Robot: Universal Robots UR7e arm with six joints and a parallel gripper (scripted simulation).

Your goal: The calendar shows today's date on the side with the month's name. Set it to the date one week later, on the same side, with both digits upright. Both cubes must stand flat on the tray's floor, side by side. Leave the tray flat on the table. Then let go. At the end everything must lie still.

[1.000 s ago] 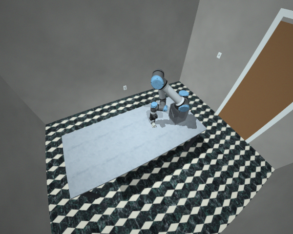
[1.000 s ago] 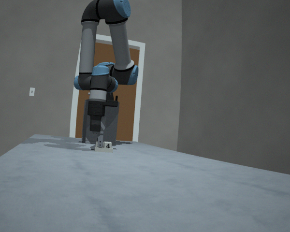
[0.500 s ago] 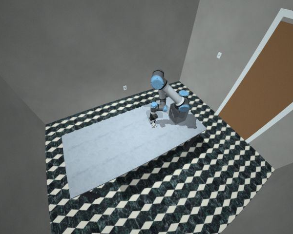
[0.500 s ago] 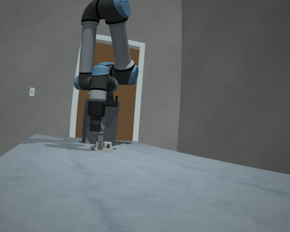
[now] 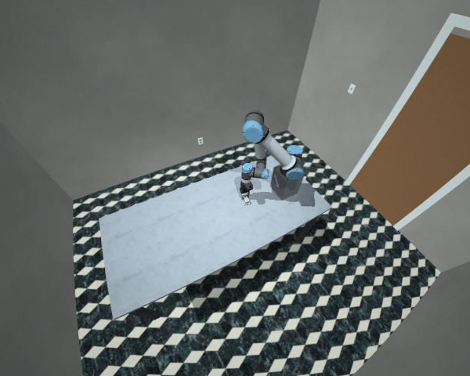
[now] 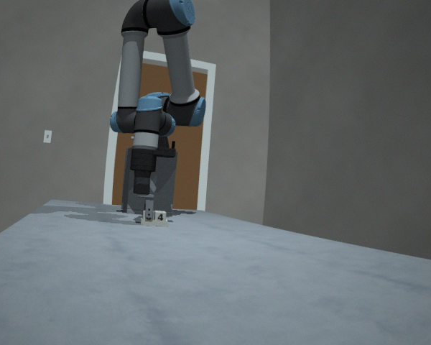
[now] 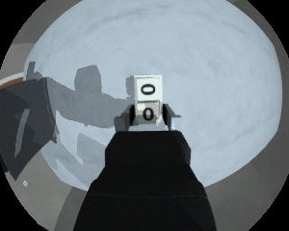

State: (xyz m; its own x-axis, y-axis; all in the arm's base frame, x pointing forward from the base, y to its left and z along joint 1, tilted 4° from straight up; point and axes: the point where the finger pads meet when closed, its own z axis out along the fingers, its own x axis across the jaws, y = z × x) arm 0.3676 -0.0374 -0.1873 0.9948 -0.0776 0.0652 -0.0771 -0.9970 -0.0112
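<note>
Now: the white calendar tray 3 cm below my hand and 2 cm to the left of it.
</note>
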